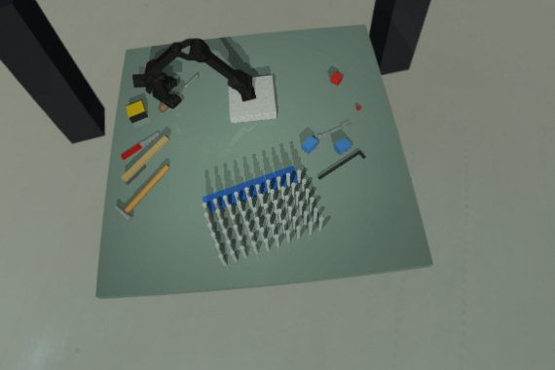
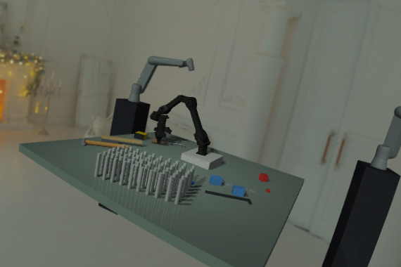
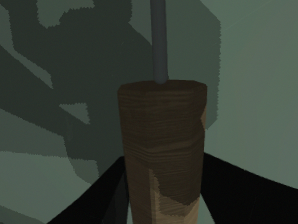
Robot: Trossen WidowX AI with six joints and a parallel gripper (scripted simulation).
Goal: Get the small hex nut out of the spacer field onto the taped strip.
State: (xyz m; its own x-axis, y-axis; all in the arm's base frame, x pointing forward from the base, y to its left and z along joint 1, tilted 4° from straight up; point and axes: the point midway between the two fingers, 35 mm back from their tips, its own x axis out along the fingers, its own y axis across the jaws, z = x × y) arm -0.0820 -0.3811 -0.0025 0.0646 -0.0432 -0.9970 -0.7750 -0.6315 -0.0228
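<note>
The yellow block lies 150 mm to the right of my gripper tip and 20 mm above it. Also, from my gripper tip: red-handled screwdriver: 190 mm ahead, 140 mm to the right; blue taped strip: 530 mm ahead, 300 mm to the left; hex nut: 680 mm ahead, 390 mm to the left.
</note>
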